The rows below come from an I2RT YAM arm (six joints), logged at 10 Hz.
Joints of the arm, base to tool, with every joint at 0 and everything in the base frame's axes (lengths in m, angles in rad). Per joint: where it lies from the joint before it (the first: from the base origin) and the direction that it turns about. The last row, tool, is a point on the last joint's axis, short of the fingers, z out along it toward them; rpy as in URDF.
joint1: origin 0.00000 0.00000 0.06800 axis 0 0 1
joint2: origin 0.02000 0.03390 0.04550 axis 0 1 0
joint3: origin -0.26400 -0.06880 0.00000 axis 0 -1 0
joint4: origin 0.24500 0.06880 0.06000 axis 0 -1 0
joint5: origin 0.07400 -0.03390 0.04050 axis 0 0 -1
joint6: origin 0.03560 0.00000 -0.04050 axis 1 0 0
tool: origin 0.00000 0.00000 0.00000 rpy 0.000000 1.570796 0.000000
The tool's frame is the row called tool.
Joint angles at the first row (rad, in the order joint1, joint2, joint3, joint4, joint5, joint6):
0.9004, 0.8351, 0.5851, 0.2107, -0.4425, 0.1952
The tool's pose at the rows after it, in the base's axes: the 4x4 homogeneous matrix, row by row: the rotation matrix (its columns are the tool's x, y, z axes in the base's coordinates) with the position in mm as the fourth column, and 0 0 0 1 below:
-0.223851 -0.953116 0.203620 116.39; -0.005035 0.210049 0.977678 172.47; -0.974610 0.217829 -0.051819 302.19; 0 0 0 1
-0.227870 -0.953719 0.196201 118.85; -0.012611 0.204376 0.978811 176.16; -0.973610 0.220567 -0.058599 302.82; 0 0 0 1
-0.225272 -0.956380 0.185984 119.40; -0.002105 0.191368 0.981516 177.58; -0.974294 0.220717 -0.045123 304.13; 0 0 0 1
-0.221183 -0.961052 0.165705 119.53; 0.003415 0.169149 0.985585 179.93; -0.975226 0.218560 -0.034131 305.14; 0 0 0 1
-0.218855 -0.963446 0.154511 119.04; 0.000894 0.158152 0.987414 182.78; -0.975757 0.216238 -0.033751 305.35; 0 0 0 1
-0.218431 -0.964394 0.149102 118.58; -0.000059 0.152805 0.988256 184.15; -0.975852 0.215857 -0.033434 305.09; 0 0 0 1
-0.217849 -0.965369 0.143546 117.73; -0.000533 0.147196 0.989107 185.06; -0.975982 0.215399 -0.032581 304.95; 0 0 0 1
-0.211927 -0.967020 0.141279 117.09; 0.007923 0.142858 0.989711 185.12; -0.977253 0.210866 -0.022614 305.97; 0 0 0 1
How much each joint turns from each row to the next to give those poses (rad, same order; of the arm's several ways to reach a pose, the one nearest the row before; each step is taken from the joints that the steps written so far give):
0.0001, 0.0344, 0.0170, -0.0013, -0.0218, -0.0013
0.0007, 0.0229, 0.0133, 0.0017, -0.0066, -0.0010
0.0006, 0.0077, 0.0017, 0.0210, -0.0103, 0.0063
0.0038, 0.0112, 0.0028, 0.0204, -0.0171, 0.0027
0.0096, 0.0106, 0.0045, 0.0065, -0.0018, -0.0023
0.0055, 0.0046, 0.0005, 0.0044, 0.0000, -0.0002
0.0056, 0.0016, -0.0003, 0.0030, 0.0000, 0.0000
0.0025, -0.0016, -0.0013, 0.0110, 0.0000, 0.0008

